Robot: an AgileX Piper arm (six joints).
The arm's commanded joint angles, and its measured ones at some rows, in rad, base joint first. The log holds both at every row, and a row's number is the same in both.
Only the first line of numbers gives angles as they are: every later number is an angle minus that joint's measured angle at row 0.
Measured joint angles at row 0:
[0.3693 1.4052 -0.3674 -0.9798 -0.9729 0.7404]
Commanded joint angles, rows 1 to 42:
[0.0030 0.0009 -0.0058 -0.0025 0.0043 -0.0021]
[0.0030 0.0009 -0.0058 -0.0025 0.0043 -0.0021]
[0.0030 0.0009 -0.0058 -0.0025 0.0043 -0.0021]
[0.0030 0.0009 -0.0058 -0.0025 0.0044 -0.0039]
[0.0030 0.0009 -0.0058 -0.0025 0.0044 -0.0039]
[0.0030 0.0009 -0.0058 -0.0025 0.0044 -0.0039]
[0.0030 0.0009 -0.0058 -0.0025 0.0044 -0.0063]
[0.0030 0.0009 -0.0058 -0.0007 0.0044 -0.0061]
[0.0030 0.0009 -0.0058 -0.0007 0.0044 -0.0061]
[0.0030 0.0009 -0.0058 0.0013 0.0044 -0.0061]
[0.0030 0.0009 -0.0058 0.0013 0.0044 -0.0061]
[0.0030 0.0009 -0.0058 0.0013 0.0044 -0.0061]
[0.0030 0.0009 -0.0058 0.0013 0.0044 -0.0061]
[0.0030 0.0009 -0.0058 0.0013 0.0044 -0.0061]
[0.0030 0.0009 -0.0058 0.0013 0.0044 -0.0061]
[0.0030 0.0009 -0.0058 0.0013 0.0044 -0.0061]
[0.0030 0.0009 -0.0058 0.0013 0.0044 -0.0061]
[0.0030 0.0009 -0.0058 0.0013 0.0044 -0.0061]
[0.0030 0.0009 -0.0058 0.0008 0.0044 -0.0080]
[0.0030 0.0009 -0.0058 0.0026 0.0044 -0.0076]
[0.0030 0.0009 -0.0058 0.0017 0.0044 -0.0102]
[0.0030 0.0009 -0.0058 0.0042 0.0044 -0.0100]
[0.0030 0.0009 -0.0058 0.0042 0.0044 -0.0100]
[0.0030 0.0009 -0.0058 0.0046 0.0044 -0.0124]
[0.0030 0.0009 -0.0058 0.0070 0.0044 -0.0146]
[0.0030 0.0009 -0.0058 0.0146 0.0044 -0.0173]
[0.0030 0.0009 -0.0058 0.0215 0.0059 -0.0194]
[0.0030 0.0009 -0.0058 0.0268 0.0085 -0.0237]
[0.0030 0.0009 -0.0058 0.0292 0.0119 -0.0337]
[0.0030 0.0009 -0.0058 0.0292 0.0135 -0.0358]
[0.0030 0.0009 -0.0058 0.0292 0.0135 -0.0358]
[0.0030 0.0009 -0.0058 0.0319 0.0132 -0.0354]
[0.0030 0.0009 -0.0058 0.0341 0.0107 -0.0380]
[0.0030 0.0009 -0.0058 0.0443 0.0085 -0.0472]
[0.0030 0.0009 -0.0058 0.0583 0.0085 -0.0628]
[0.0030 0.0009 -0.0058 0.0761 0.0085 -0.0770]
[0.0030 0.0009 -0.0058 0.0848 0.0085 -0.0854]
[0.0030 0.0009 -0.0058 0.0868 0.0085 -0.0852]
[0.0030 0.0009 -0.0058 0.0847 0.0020 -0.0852]
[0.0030 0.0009 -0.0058 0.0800 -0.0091 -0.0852]
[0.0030 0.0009 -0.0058 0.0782 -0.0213 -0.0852]
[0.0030 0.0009 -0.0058 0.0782 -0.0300 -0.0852]
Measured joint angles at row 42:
[0.0000 0.0000 0.0000 0.0757 0.0092 -0.0721]
